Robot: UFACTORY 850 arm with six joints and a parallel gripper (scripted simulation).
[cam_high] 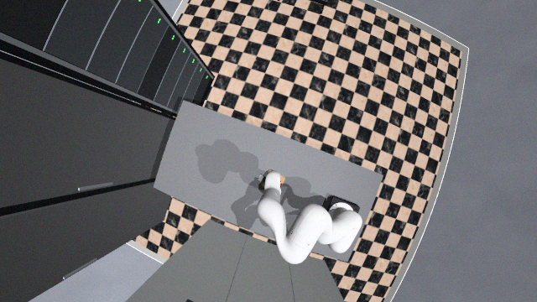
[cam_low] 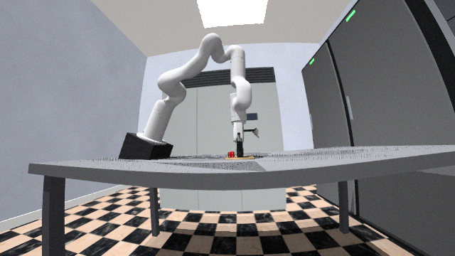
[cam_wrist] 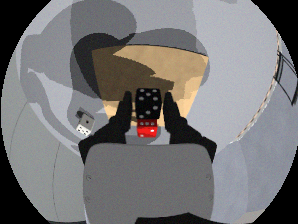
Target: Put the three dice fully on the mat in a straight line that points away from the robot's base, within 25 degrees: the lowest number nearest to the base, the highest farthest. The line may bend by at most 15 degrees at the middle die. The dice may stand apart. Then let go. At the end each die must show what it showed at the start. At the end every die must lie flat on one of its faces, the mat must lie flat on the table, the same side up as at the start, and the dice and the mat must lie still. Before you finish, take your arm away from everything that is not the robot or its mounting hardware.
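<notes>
Now: the black die 1 cm below my hand. The rest, counted from my hand: tan mat 3 cm below; then red die 5 cm behind, 1 cm to the left, 1 cm below; then white die 13 cm to the left, 5 cm behind, 2 cm below.
</notes>
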